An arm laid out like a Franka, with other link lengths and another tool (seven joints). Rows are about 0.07 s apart.
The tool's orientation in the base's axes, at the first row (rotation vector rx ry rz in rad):
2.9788 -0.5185 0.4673
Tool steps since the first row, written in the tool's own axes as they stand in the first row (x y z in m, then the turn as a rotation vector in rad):
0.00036 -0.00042 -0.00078 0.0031 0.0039 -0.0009
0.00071 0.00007 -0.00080 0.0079 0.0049 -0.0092
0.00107 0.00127 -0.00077 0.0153 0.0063 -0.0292
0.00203 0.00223 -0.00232 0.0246 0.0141 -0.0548
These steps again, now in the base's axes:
0.00025 0.00038 0.00084 0.0012 -0.0045 0.0019
0.00039 -0.00019 0.00098 0.0028 -0.0059 0.0113
0.00031 -0.00143 0.00110 0.0033 -0.0069 0.0327
0.00040 -0.00243 0.00290 0.0017 -0.0138 0.0601

